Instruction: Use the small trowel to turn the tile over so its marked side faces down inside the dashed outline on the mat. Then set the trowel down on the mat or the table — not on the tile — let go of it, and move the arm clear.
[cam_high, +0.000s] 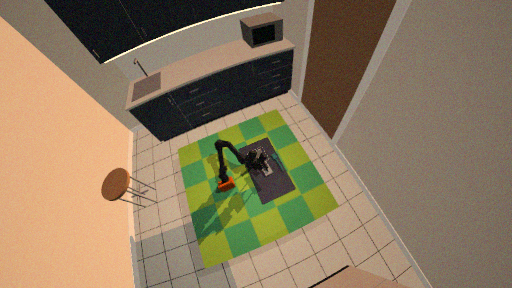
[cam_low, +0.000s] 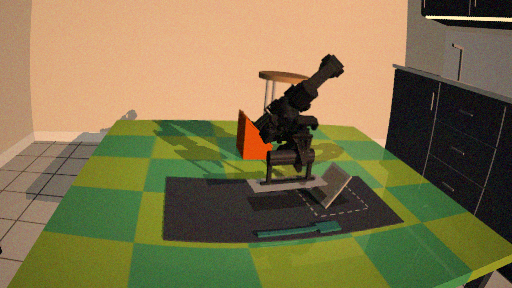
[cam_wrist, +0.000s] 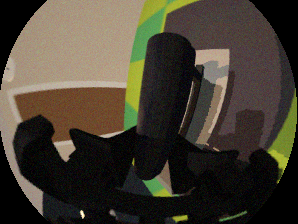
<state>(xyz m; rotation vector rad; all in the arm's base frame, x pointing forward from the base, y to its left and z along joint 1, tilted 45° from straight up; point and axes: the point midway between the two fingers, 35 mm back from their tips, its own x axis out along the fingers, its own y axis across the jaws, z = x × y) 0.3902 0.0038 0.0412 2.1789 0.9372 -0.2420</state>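
Now: gripper tip 1 cm past the dark mat, 2 cm to the left of it and 13 cm above it. Also, from my gripper tip: teal trowel 12 cm ahead, 11 cm below; then tile 4 cm behind, 12 cm to the left, 9 cm below.
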